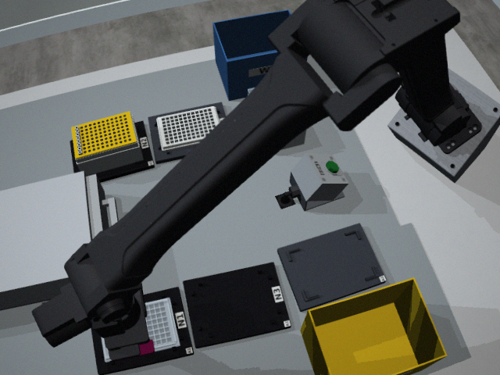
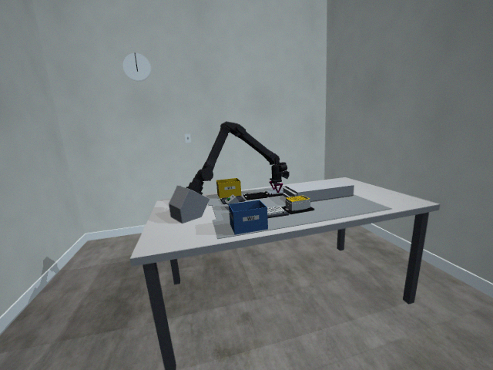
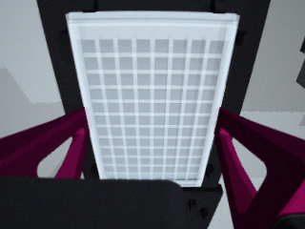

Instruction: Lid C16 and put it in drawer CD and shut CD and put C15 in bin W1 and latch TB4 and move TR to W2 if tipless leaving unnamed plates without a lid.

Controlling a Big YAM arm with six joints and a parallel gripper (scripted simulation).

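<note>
Right now the nest n1 is 20 mm below my hand. Also, from my hand: nest N3: 170 mm behind, 20 mm to the left, 20 mm below; then plate lid: 210 mm to the right, 80 mm ahead; then black plate: 210 mm to the right, 80 mm ahead, 10 mm below.
</note>
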